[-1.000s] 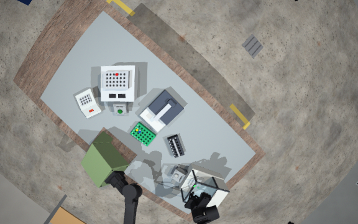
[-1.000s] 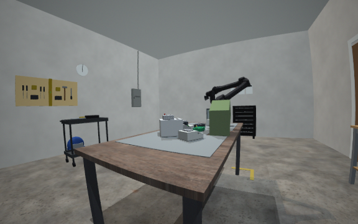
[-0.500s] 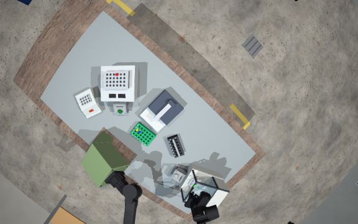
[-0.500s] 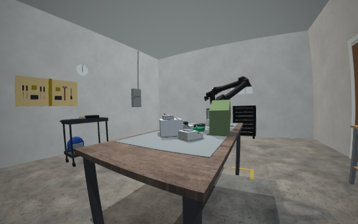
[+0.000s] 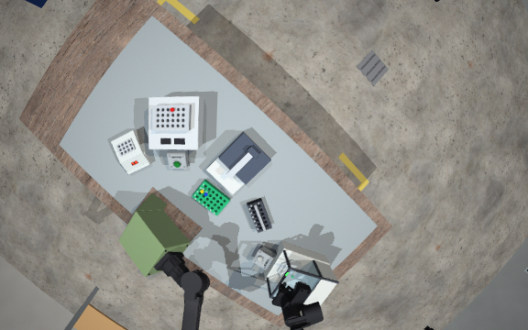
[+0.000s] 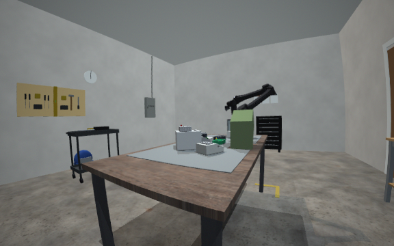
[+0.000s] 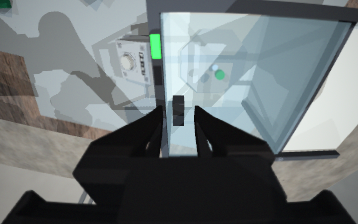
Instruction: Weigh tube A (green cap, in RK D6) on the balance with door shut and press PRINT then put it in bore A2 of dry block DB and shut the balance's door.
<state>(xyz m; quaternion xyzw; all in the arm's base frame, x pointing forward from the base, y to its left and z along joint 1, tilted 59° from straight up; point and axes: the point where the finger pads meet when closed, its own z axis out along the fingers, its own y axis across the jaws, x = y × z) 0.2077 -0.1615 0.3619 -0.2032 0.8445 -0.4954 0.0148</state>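
My hand is 30 mm to the left of the sliding door, 10 mm short of it and 10 mm above it. From my hand the other things lie so: green-capped tube: 120 mm below, 60 mm to the right, 20 mm ahead; then white print key: 150 mm below, 80 mm to the left, 30 mm behind; then balance pan: 150 mm below, 50 mm to the right, 20 mm ahead.
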